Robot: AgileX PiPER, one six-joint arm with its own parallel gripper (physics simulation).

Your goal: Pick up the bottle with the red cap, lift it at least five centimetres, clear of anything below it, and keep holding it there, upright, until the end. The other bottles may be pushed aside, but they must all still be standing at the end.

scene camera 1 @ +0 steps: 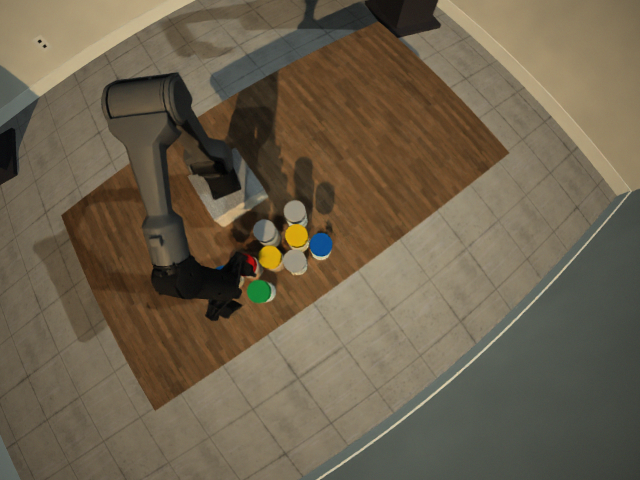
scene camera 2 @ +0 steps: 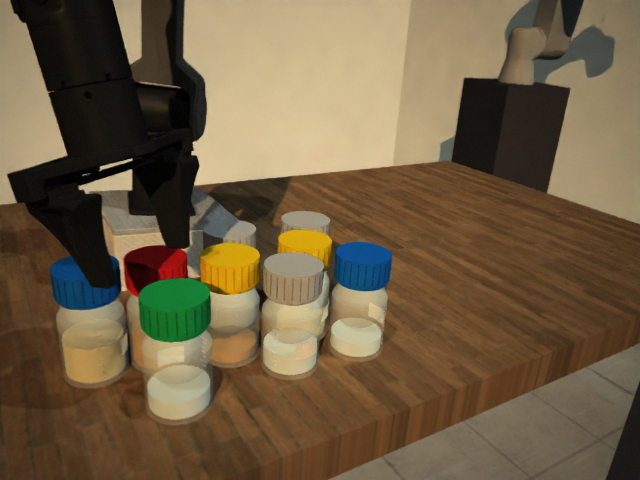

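The bottle with the red cap (scene camera 1: pixel 251 264) (scene camera 2: pixel 155 266) stands upright on the wooden table, partly hidden by a finger in scene camera 1 and by the green-capped bottle in scene camera 2. My gripper (scene camera 1: pixel 238 288) (scene camera 2: pixel 140 265) is open, its fingers wide apart and tilted, at about cap height. In scene camera 2 one fingertip overlaps the blue cap on the left and the other shows just above the red cap. A blue-capped bottle (scene camera 1: pixel 219 268) (scene camera 2: pixel 67 284), a green-capped bottle (scene camera 1: pixel 259 291) (scene camera 2: pixel 174 310) and a yellow-capped bottle (scene camera 1: pixel 270 257) (scene camera 2: pixel 230 269) stand around the red-capped one.
Toward the right stand a grey-capped bottle (scene camera 1: pixel 295 261) (scene camera 2: pixel 293 279), another yellow-capped bottle (scene camera 1: pixel 296 236) (scene camera 2: pixel 305 242) and another blue-capped bottle (scene camera 1: pixel 321 244) (scene camera 2: pixel 362 266). Two more grey-capped bottles stand behind. The arm's base block (scene camera 1: pixel 240 209) is behind the group.
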